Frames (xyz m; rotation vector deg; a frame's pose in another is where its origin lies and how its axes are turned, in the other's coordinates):
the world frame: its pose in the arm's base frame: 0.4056 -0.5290 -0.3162 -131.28 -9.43 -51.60
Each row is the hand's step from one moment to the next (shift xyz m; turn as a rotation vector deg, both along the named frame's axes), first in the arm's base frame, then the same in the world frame.
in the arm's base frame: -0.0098 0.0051 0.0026 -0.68 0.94 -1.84
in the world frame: -0.0063 -0.0087 -0.0037 -1.81 0.03 1.20
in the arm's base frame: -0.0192 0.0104 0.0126 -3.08 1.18 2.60
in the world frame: -0.0076 -0.0213 -0.0112 -0.79 -3.35 -2.41
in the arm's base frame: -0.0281 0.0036 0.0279 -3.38 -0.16 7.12
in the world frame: -0.0036 -0.0273 -0.0287 2.06 -4.84 -5.87
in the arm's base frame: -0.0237 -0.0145 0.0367 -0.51 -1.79 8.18
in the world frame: 0.0075 -0.0165 -0.0423 5.10 -3.18 -5.85
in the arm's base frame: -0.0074 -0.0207 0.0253 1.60 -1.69 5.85
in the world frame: 0.0132 -0.0001 -0.0308 5.18 -1.29 -3.34
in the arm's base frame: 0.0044 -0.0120 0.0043 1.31 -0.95 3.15
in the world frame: 0.0075 0.0085 -0.0073 3.13 -0.51 -1.57
